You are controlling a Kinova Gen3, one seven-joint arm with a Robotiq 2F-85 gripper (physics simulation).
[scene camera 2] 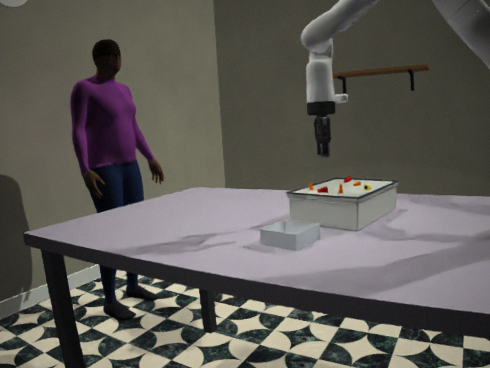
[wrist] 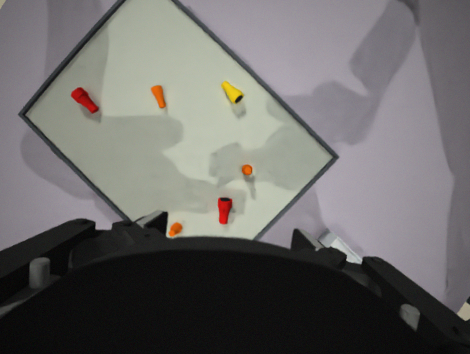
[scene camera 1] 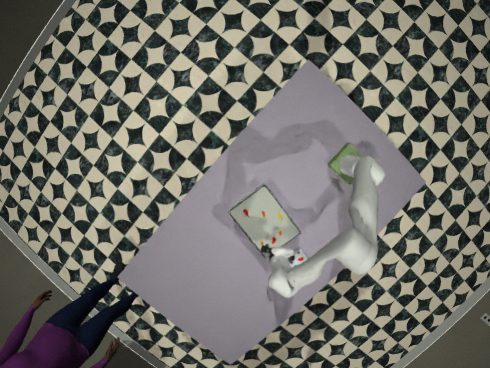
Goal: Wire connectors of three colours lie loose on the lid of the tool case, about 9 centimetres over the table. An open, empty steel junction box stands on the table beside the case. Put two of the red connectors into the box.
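Places are measured from the arm's base along level axes (x ahead, y left, z up), in centimetres.
Pixels of known places: gripper, between the fingertips: (scene camera 2: 323, 156) (wrist: 229, 234); arm's base, origin of its link: (scene camera 1: 348, 165).
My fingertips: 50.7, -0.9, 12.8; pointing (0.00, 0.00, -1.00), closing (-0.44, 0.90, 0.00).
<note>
Ahead of a thing's pixels: the offset from my fingertips to its middle, as dx, dy, dz. "spot": to the spot under its first point.
The steel junction box @(+2.0, +19.1, -16.7) (scene camera 1: 298, 253) (scene camera 2: 290, 239) (wrist: 342, 246) stands on the table beside the tool case @(-2.6, -9.9, -14.2) (scene camera 2: 325, 211). One red connector @(+0.5, +20.2, -17.8) (scene camera 1: 300, 259) lies in it. Two red connectors lie on the lid @(spot: -10.6, -19.2, -10.1) (scene camera 1: 261, 198) (wrist: 135, 50): one red connector @(-0.7, -20.0, -9.4) (scene camera 1: 245, 212) (scene camera 2: 348, 179) (wrist: 84, 100) near a far corner, the other red connector @(+0.7, -0.5, -9.4) (scene camera 1: 273, 240) (scene camera 2: 323, 189) (wrist: 224, 210) toward the box side. My gripper (scene camera 1: 266, 251) (scene camera 2: 324, 154) (wrist: 229, 234) is open and empty, well above the lid's edge near the box. The gripper body hides part of the lid and most of the box in the wrist view.
Orange connectors @(-5.7, -13.3, -9.6) (wrist: 158, 96) @(-4.4, -0.9, -9.0) (wrist: 247, 170) @(+5.5, -3.8, -9.0) (wrist: 175, 229) and a yellow connector @(-10.4, -7.1, -9.5) (scene camera 1: 280, 216) (scene camera 2: 367, 187) (wrist: 232, 92) share the lid. One orange connector stands upright near the second red one. The arm's green base plate (scene camera 1: 338, 162) is on the table. A person (scene camera 2: 106, 120) stands beyond the table.
</note>
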